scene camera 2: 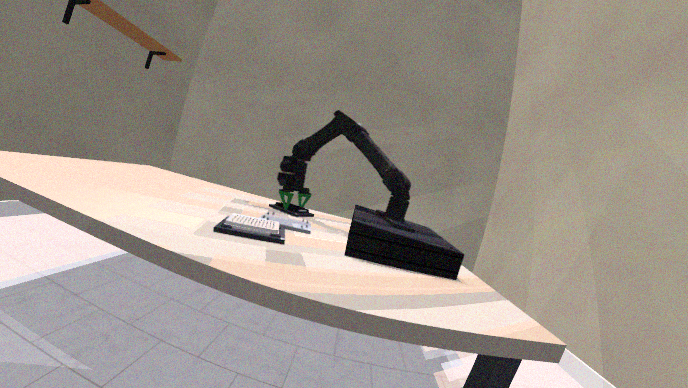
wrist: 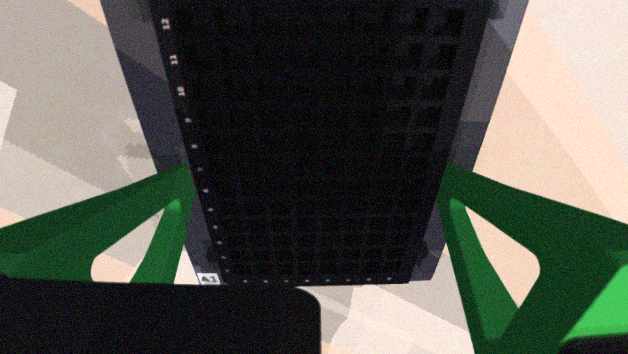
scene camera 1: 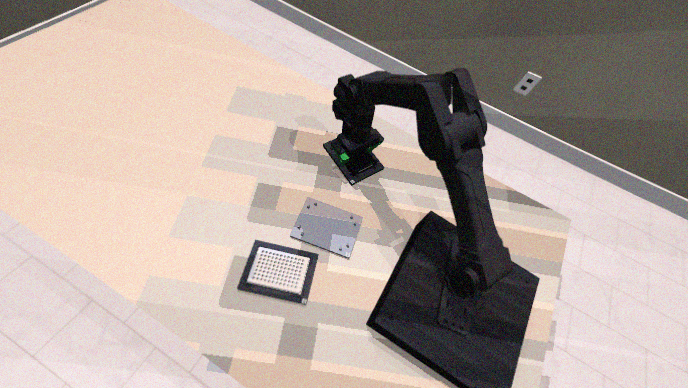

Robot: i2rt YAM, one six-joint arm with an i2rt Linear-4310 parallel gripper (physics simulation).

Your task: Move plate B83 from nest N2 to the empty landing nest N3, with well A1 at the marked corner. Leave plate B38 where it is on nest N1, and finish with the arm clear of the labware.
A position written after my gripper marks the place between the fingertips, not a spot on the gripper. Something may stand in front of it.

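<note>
What I see here is my own gripper [scene camera 1: 355, 157]. The wrist view shows it to me as well, and there I find the gripper [wrist: 314, 177].
</note>
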